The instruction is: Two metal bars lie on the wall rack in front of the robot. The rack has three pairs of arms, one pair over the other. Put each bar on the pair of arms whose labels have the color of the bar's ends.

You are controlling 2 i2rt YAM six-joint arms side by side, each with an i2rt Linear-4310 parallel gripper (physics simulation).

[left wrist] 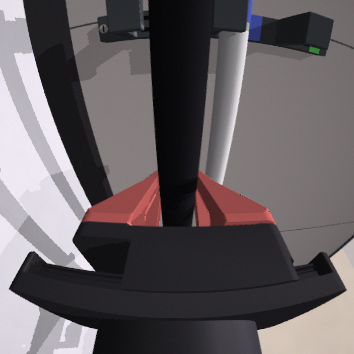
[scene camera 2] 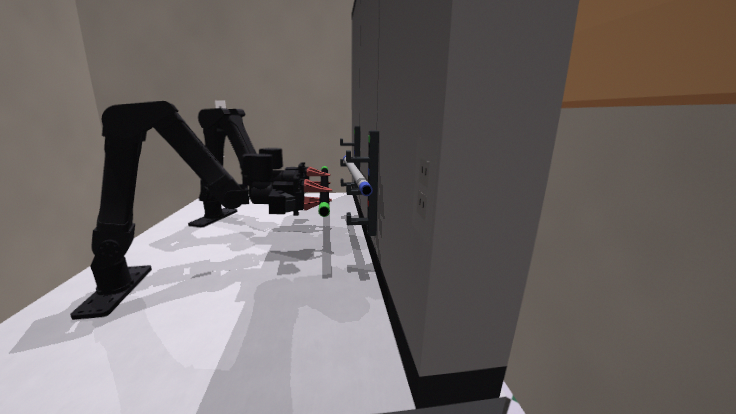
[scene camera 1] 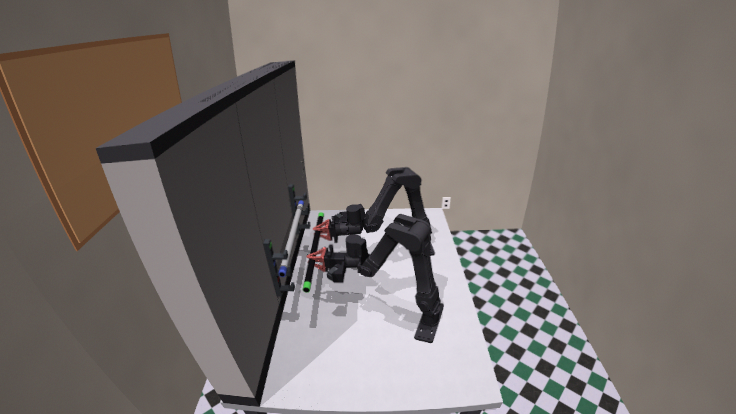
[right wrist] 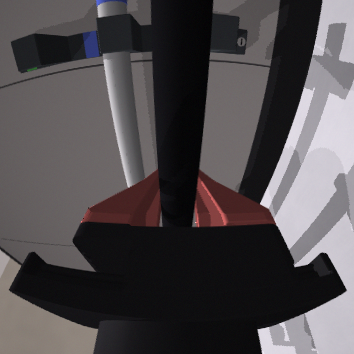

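Where they show: left gripper, between the fingertips: (left wrist: 177, 175) (scene camera 2: 330, 179) (scene camera 1: 307, 259); right gripper, between the fingertips: (scene camera 2: 332, 195) (scene camera 1: 313, 231) (right wrist: 177, 174); left arm's base, origin of its link: (scene camera 2: 214, 218) (scene camera 1: 429, 321); right arm's base, origin of its link: (scene camera 2: 117, 290).
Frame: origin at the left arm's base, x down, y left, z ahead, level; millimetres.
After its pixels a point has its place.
A black bar with green ends (scene camera 1: 309, 272) {z 434, x -198, y 90 mm} (scene camera 2: 323, 209) {z 595, x -184, y -304 mm} (left wrist: 180, 100) {z 435, x -186, y 61 mm} (right wrist: 180, 100) {z 557, x -180, y -240 mm} is held in the air in front of the rack, apart from it. My left gripper (scene camera 1: 310, 256) {z 490, x -184, y 12 mm} (left wrist: 177, 175) {z 490, x -184, y 12 mm} and right gripper (scene camera 1: 317, 228) {z 563, x -179, y -168 mm} (scene camera 2: 326, 194) {z 563, x -179, y -168 mm} (right wrist: 179, 200) {z 563, x -179, y -168 mm} are both shut on it. A light grey bar with blue ends (scene camera 1: 293, 236) {z 572, x -238, y -35 mm} (scene camera 2: 355, 172) {z 625, x -242, y -151 mm} (left wrist: 229, 105) {z 524, x -232, y 69 mm} (right wrist: 120, 95) {z 636, x -229, y -193 mm} lies on the middle pair of arms of the wall rack (scene camera 1: 267, 254) (scene camera 2: 374, 154), beside blue labels. Green labels mark the top pair. Red shows low on the near upright in scene camera 1.
The rack is fixed to a tall dark panel (scene camera 1: 205, 205) {z 446, x -658, y 429 mm} (scene camera 2: 406, 102) {z 784, x -402, y -444 mm} behind the bars. A white table (scene camera 1: 360, 360) {z 180, x 0, y 250 mm} (scene camera 2: 334, 350) {z 690, x 0, y -504 mm} lies below the grippers and carries both arm bases. The rack's hooked arms jut out toward the held bar.
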